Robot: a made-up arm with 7 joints.
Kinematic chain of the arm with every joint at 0, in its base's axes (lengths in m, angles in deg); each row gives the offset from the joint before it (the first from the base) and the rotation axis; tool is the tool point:
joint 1: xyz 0 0 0.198 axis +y
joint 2: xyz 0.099 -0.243 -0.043 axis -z
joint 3: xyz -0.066 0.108 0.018 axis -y
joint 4: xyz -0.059 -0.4 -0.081 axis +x
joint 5: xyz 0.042 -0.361 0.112 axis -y
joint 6: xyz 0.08 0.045 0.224 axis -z
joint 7: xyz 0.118 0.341 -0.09 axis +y
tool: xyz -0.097 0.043 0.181
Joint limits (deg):
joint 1: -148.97..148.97
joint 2: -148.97..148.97
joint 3: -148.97..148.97
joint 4: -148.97..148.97
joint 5: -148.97..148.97
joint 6: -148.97..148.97
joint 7: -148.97..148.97
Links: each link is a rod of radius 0.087 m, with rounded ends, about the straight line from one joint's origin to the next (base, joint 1, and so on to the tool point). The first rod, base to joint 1, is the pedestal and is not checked.
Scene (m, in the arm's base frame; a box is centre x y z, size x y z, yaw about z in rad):
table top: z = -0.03
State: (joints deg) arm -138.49 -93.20 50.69 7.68 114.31 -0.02 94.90
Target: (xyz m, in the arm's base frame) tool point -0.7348 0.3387 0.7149
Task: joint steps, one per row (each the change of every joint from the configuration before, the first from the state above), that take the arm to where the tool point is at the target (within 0.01 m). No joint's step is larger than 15 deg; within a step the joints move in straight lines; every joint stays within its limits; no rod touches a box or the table.
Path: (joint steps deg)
1: -1.65 -13.94 -0.80 9.57 -6.07 9.01 2.41
2: -1.65 -13.94 -0.80 9.56 -6.07 9.02 2.42
3: -1.64 -13.95 -0.81 9.57 -6.07 9.01 2.41
4: -1.65 -13.94 -0.80 9.56 -6.08 9.01 2.41

